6 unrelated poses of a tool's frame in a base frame.
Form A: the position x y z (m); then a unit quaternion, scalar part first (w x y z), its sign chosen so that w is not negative.
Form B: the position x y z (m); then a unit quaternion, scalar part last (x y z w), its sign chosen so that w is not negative. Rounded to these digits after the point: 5 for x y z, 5 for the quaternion.
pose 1, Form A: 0.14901 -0.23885 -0.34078 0.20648 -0.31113 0.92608 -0.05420
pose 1, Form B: 0.14901 -0.23885 -0.34078 -0.31113 0.92608 -0.05420 0.20648
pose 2, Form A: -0.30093 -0.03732 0.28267 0.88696 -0.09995 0.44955 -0.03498
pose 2, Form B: -0.30093 -0.03732 0.28267 -0.09995 0.44955 -0.03498 0.88696
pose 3, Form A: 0.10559 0.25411 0.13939 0.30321 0.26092 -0.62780 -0.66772
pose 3, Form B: 0.10559 0.25411 0.13939 0.26092 -0.62780 -0.66772 0.30321
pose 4, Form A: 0.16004 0.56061 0.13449 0.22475 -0.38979 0.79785 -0.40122
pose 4, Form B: 0.16004 0.56061 0.13449 -0.38979 0.79785 -0.40122 0.22475
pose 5, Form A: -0.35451 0.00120 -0.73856 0.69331 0.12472 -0.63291 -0.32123
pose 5, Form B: -0.35451 0.00120 -0.73856 0.12472 -0.63291 -0.32123 0.69331
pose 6, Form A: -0.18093 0.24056 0.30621 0.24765 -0.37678 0.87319 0.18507
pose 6, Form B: -0.18093 0.24056 0.30621 -0.37678 0.87319 0.18507 0.24765
